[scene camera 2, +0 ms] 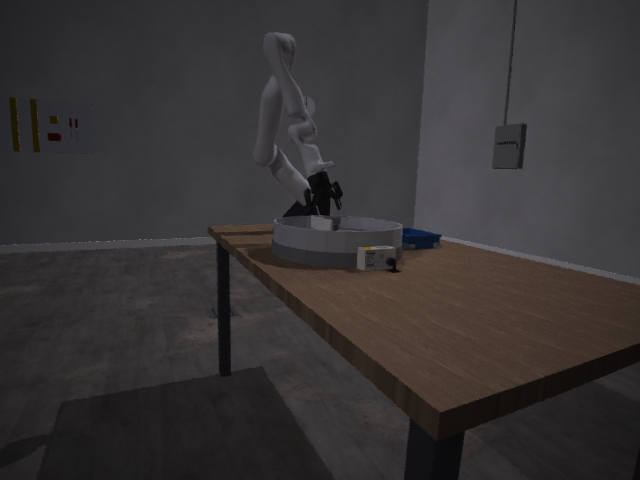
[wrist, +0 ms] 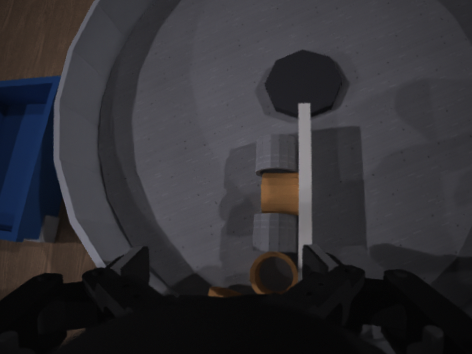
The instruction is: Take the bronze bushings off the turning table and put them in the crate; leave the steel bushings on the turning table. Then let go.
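Frame: origin at the arm's base, x ahead, y left, z up, level; centimetres.
Seen in the pictures: gripper, fingertip midpoint: point(scene camera 2: 329, 212) point(wrist: 226, 263).
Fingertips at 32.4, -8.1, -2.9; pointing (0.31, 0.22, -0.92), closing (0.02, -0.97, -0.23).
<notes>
A point is followed by its place in that frame, as x, y, z.
In the wrist view a bronze bushing point(wrist: 280, 193) @[36.9, -11.1, -6.2] lies between two steel bushings, one point(wrist: 276, 154) @[39.7, -10.9, -6.2] above it and one point(wrist: 274, 232) @[34.3, -10.6, -6.2] below it, in a row along the white divider on the turning table point(wrist: 200, 100) @[46.6, -3.8, -9.4] point(scene camera 2: 336, 241) @[64.9, -24.1, -7.5]. A second bronze bushing point(wrist: 254, 274) @[31.6, -9.1, -6.8] shows its round open end below the row. Part of another bronze piece point(wrist: 222, 291) @[30.2, -6.5, -8.7] shows at the gripper's edge, mostly hidden. My gripper point(scene camera 2: 328, 209) @[32.4, -8.1, -2.9] point(wrist: 226, 263) @[32.4, -8.1, -2.9] is open and empty, above the turning table. The blue crate point(scene camera 2: 421, 239) @[52.4, 19.4, -11.2] point(wrist: 41, 150) @[43.2, 14.4, -9.9] stands beside the turning table; part of its inside shows, the rest is out of view.
The upright white divider point(wrist: 305, 175) @[37.7, -12.7, -4.6] point(scene camera 2: 321, 223) @[35.6, -13.0, -6.5] runs outward from the dark hub point(wrist: 303, 80) @[47.1, -13.2, -8.6]. A raised grey rim point(wrist: 80, 125) @[44.1, 7.1, -7.2] surrounds the turning table. A white box point(scene camera 2: 376, 258) @[72.3, -15.7, -11.4] with a black knob stands at the turning table's near side on the wooden table point(scene camera 2: 439, 310) @[102.9, -23.3, -14.7].
</notes>
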